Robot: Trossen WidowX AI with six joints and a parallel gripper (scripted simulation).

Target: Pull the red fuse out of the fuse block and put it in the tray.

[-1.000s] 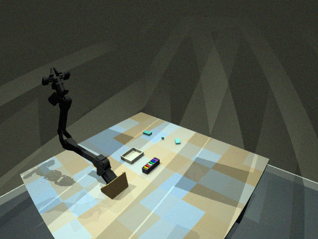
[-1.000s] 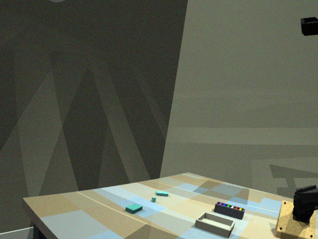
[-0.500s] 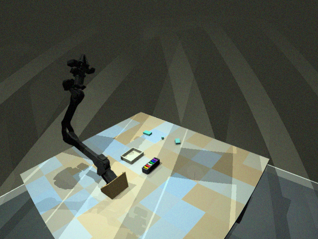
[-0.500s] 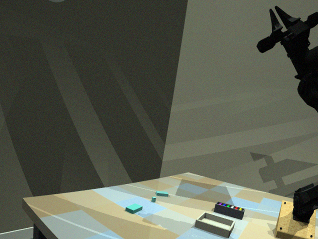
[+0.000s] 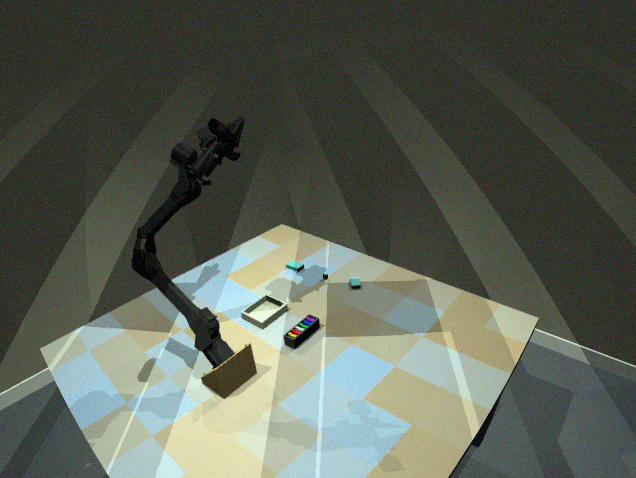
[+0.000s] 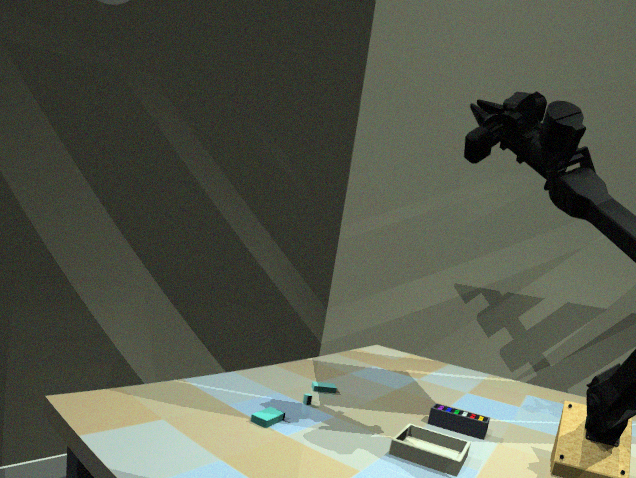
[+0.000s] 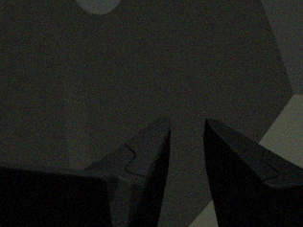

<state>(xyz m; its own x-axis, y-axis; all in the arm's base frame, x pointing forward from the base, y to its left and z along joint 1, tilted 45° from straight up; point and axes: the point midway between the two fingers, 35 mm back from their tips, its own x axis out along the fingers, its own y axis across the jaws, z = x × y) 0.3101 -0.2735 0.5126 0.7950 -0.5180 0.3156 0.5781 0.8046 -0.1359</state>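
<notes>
Right now my gripper tip is 6 cm past the red fuse, 20 cm to the left of it and 65 cm above it. Also, from my gripper tip: beige tray 2 cm behind, 2 cm to the right, 67 cm below.
</notes>
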